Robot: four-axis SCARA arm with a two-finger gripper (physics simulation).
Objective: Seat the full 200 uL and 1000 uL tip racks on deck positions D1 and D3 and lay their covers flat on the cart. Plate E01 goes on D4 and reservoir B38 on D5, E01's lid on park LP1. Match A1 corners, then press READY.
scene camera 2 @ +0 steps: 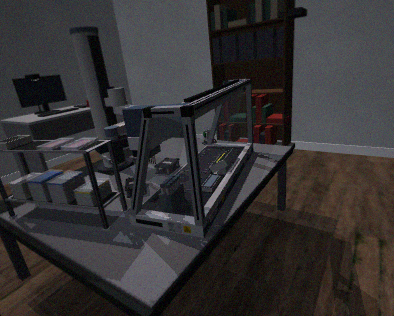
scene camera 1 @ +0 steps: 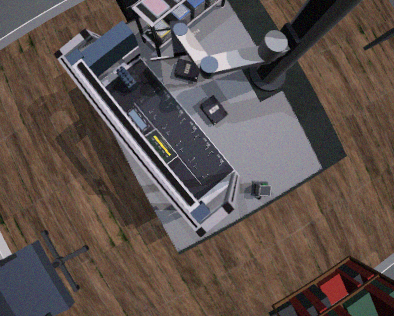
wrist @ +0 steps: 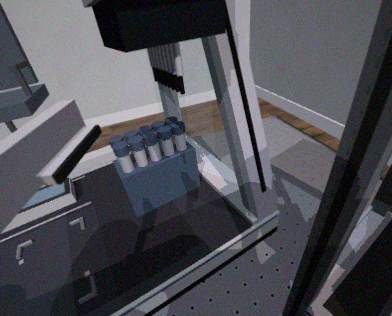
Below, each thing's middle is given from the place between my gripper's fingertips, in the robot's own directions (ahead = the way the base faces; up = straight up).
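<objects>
A shallow trough (wrist: 47, 199) is well ahead of my hand, a long way to the left of it and a good way below it. The pipetting head (wrist: 126, 33) is 70 mm above my hand, 10 mm to the left of it and 110 mm ahead of it.
</objects>
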